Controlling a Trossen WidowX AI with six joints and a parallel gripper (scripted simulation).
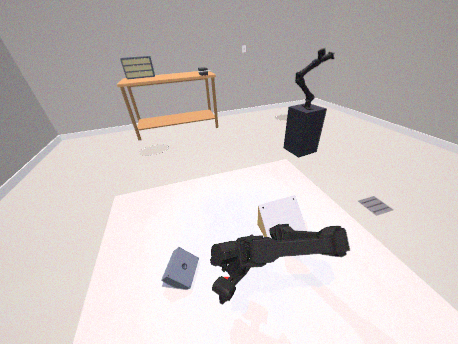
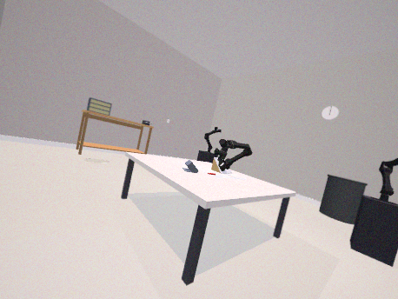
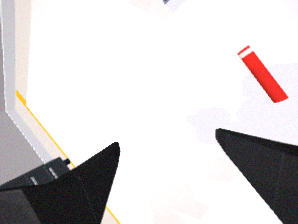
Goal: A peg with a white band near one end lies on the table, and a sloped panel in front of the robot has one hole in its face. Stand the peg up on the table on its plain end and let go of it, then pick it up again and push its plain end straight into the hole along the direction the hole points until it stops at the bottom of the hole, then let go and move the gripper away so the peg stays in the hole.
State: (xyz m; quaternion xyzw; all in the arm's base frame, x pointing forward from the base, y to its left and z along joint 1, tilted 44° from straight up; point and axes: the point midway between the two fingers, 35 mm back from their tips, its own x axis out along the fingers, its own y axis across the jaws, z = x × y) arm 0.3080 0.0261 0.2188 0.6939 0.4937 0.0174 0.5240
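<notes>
Right now the red peg is 30 mm behind my gripper tip, 100 mm to the right of it and 110 mm below it. From my gripper tip the other things lie so: grey sloped panel (130 mm ahead, 210 mm to the right, 80 mm below).
</notes>
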